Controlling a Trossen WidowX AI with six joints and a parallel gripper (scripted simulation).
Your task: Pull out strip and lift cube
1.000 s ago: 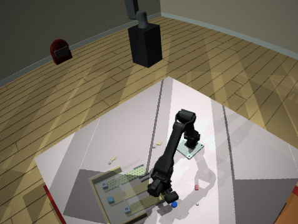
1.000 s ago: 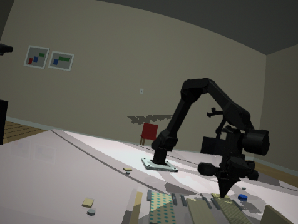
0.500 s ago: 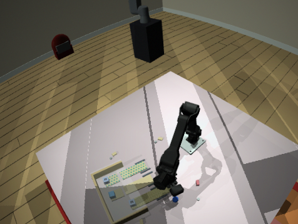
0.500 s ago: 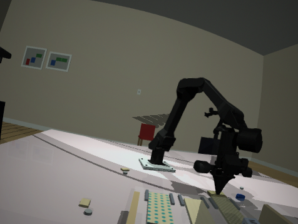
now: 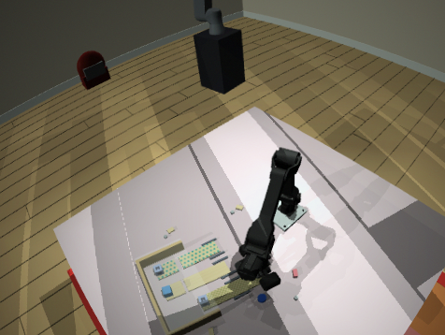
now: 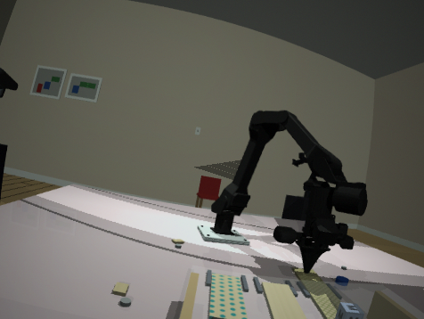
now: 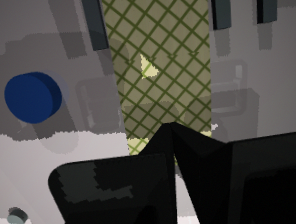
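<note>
Right now my gripper tip is 6 cm short of the blue disc and 6 cm to the right of it.
</note>
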